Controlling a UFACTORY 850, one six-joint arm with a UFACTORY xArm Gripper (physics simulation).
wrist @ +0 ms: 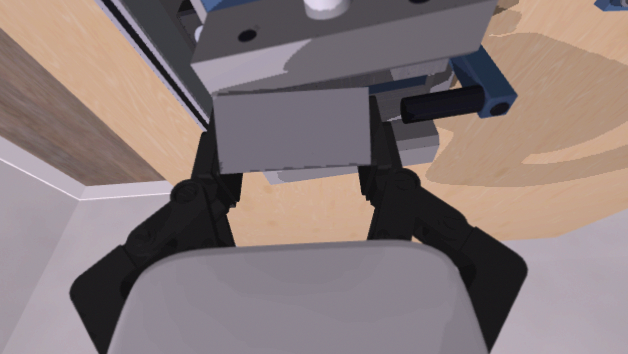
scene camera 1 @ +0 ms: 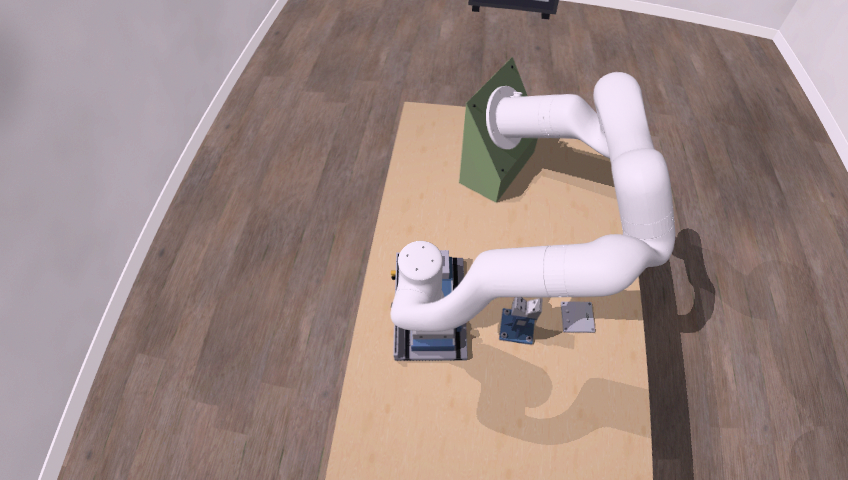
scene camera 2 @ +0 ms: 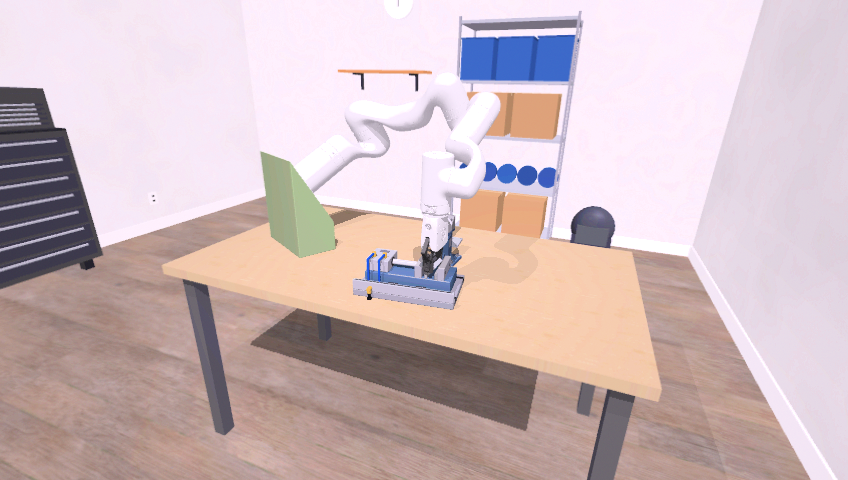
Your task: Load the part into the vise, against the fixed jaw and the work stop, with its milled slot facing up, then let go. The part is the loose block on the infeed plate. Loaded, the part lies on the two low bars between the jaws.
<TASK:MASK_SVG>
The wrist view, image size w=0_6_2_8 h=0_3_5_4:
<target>gripper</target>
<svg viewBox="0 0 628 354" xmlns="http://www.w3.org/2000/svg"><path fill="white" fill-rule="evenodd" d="M528 267L519 254L477 226L473 227L468 224L467 219L460 211L423 188L419 176L414 171L403 168L392 125L390 122L382 122L376 96L372 95L369 96L371 165L357 166L361 194L365 195L366 201L370 201L370 204L375 207L367 240L236 247L226 214L230 208L236 208L236 203L240 201L243 173L220 174L214 108L212 106L208 129L202 132L190 179L177 183L171 190L170 201L134 228L124 245L118 245L83 272L71 285L69 295L98 354L490 354L527 277Z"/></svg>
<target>grey part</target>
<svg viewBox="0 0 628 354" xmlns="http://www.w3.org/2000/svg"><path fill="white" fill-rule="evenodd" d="M368 87L212 96L220 174L371 165Z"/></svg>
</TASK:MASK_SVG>
